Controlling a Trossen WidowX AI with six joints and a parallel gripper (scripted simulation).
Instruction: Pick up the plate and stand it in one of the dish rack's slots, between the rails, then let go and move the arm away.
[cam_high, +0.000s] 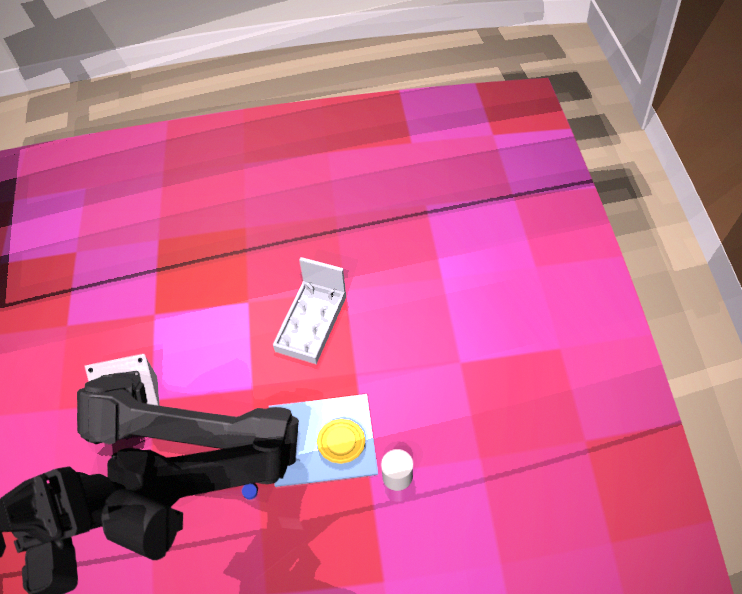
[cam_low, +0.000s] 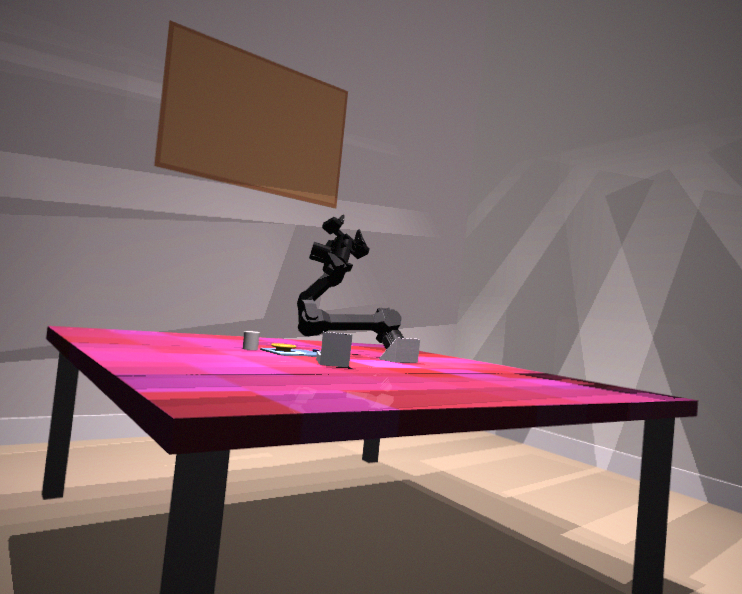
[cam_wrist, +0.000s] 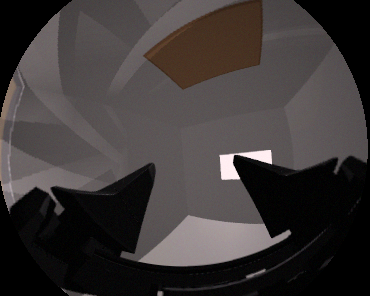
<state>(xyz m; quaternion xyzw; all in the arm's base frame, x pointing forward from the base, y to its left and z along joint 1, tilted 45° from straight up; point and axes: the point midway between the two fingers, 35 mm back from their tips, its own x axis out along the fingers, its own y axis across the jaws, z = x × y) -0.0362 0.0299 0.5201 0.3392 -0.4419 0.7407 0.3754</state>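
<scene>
My gripper tip is now 360 mm short of the yellow plate, 230 mm to the right of it and 440 mm above it. Also, from my gripper tip: blue spoon: 210 mm ahead, 200 mm to the left, 450 mm below; then grey dish rack: 340 mm ahead, 450 mm to the left, 430 mm below; then white cup: 430 mm ahead, 170 mm to the left, 430 mm below.
</scene>
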